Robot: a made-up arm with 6 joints. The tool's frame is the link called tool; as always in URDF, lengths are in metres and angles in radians.
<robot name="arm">
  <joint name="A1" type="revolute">
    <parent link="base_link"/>
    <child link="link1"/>
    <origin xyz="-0.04 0.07 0.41" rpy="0 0 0"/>
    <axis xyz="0 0 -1"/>
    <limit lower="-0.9" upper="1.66"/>
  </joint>
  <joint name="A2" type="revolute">
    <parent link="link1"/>
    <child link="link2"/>
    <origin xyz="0.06 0.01 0.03" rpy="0 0 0"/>
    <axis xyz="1 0 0"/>
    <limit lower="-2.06" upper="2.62"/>
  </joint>
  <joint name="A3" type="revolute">
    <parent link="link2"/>
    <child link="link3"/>
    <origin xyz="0.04 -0.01 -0.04" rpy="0 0 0"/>
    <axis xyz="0 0 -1"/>
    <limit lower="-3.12" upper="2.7"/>
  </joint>
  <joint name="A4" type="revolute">
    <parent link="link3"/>
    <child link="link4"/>
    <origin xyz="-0.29 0.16 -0.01" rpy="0 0 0"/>
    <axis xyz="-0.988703 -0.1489 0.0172"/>
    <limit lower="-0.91" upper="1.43"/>
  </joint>
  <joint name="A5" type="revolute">
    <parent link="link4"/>
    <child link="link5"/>
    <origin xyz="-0.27 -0.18 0.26" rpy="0 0 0"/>
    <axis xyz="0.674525 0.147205 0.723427"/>
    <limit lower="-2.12" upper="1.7"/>
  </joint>
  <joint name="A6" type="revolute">
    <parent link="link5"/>
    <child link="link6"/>
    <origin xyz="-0.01 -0.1 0.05" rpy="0 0 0"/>
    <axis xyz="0 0 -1"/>
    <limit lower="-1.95" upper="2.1"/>
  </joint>
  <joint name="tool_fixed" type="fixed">
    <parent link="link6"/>
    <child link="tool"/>
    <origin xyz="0.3 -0.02 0" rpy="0 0 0"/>
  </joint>
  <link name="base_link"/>
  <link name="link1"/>
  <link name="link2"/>
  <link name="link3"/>
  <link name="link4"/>
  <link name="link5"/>
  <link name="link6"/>
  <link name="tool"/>
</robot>
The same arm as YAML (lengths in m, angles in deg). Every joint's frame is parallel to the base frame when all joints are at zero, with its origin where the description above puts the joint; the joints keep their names.
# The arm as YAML. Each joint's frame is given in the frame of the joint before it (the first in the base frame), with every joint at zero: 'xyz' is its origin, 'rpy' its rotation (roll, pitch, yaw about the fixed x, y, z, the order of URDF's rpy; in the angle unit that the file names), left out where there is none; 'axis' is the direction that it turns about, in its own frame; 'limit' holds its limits. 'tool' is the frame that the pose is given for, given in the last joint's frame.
units:
  length: m
  angle: deg
joints:
  - name: A1
    type: revolute
    origin:
      xyz: [-0.04, 0.07, 0.41]
    axis: "-z"
    limit:
      lower: -51.57
      upper: 95.11
  - name: A2
    type: revolute
    origin:
      xyz: [0.06, 0.01, 0.03]
    axis: "+x"
    limit:
      lower: -118.03
      upper: 150.11
  - name: A3
    type: revolute
    origin:
      xyz: [0.04, -0.01, -0.04]
    axis: "-z"
    limit:
      lower: -178.76
      upper: 154.7
  - name: A4
    type: revolute
    origin:
      xyz: [-0.29, 0.16, -0.01]
    axis: [-0.988703, -0.1489, 0.0172]
    limit:
      lower: -52.14
      upper: 81.93
  - name: A5
    type: revolute
    origin:
      xyz: [-0.27, -0.18, 0.26]
    axis: [0.674525, 0.147205, 0.723427]
    limit:
      lower: -121.47
      upper: 97.4
  - name: A6
    type: revolute
    origin:
      xyz: [-0.01, -0.1, 0.05]
    axis: "-z"
    limit:
      lower: -111.73
      upper: 120.32
tool:
  origin:
    xyz: [0.3, -0.02, 0.0]

